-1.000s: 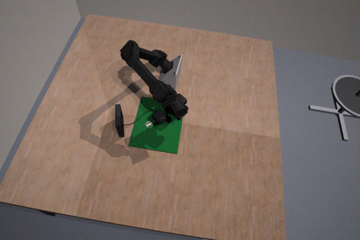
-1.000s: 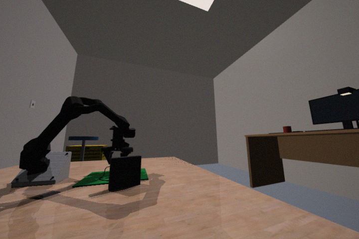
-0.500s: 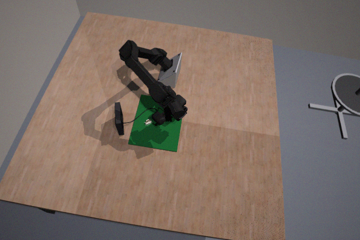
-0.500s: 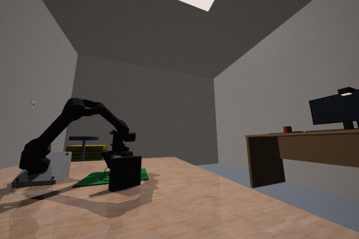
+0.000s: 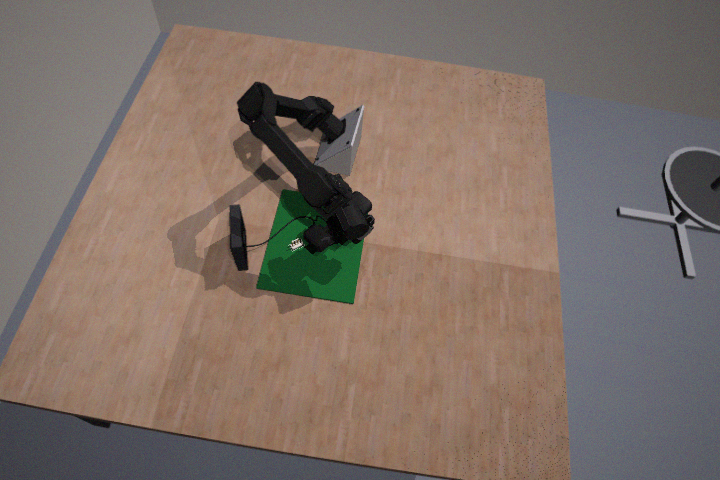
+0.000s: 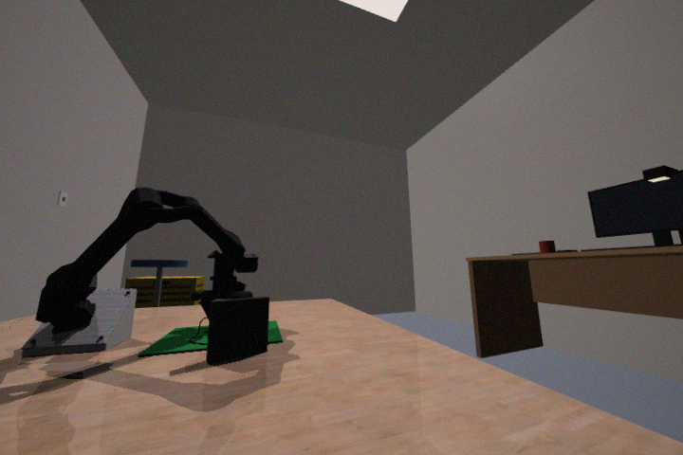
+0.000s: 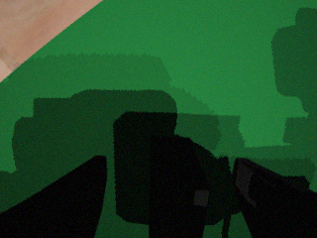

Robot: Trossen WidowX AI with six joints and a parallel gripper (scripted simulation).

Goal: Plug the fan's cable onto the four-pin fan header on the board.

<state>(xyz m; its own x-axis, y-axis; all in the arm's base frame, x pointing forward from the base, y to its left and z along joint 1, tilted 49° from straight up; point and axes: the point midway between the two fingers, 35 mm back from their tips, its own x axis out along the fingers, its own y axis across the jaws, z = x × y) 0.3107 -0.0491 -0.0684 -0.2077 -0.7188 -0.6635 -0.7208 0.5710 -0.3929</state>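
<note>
My gripper tip is now 2 cm short of the white four-pin header, 10 cm to the left of it and 2 cm above it. The rest, counted from my gripper tip: black plug (1 cm to the right, 1 cm above); green board (1 cm ahead, 6 cm to the right, 3 cm below); black fan (4 cm ahead, 23 cm to the right, 4 cm above).
</note>
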